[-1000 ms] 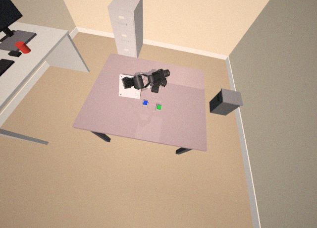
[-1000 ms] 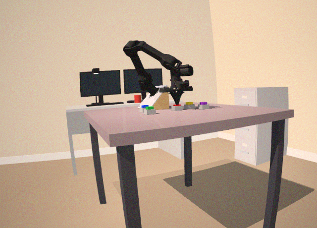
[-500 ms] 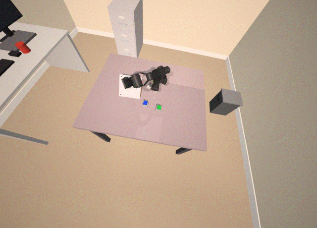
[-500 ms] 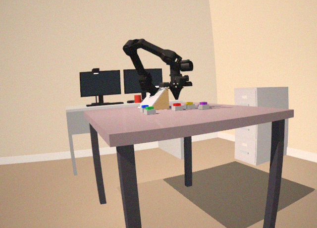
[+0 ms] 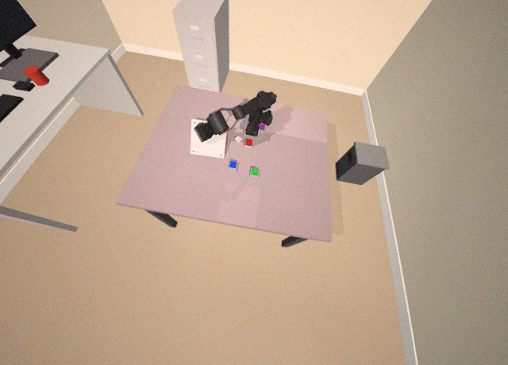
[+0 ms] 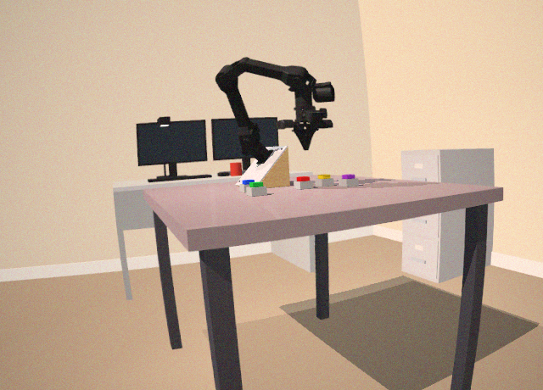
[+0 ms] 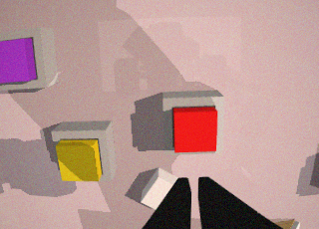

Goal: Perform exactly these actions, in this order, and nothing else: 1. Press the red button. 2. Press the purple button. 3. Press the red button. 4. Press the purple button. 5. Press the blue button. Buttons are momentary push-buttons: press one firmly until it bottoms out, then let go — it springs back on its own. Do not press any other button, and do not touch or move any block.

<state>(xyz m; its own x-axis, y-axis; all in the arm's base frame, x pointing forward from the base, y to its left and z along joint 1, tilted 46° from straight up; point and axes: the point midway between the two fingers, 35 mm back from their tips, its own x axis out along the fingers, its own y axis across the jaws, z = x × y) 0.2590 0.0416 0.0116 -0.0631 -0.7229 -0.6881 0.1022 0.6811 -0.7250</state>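
Right now the purple button is 12 cm to the left of my gripper tip, 9 cm below it and 6 cm ahead of it. Round my gripper tip: yellow button 9 cm to the left, 9 cm below, 3 cm behind; then red button 9 cm below, 1 cm to the right, 1 cm behind; then blue button 17 cm to the right, 9 cm below, 9 cm behind.
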